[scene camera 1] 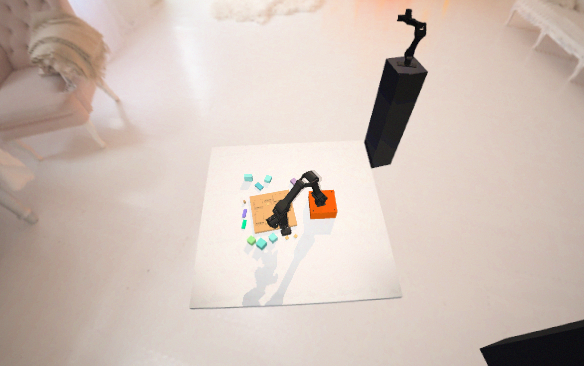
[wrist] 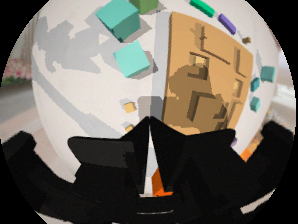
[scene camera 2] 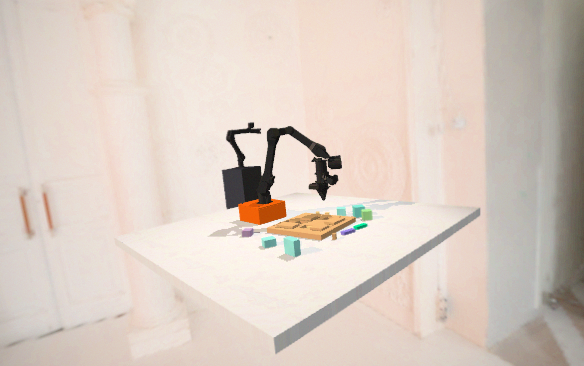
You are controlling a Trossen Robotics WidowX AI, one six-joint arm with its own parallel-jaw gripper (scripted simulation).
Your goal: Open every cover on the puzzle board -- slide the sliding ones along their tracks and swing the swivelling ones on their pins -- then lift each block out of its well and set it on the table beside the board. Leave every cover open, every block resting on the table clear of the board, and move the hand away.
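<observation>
Tan puzzle board (wrist: 184,83) and (scene camera 2: 325,216): these are the same spot on the board.
</observation>
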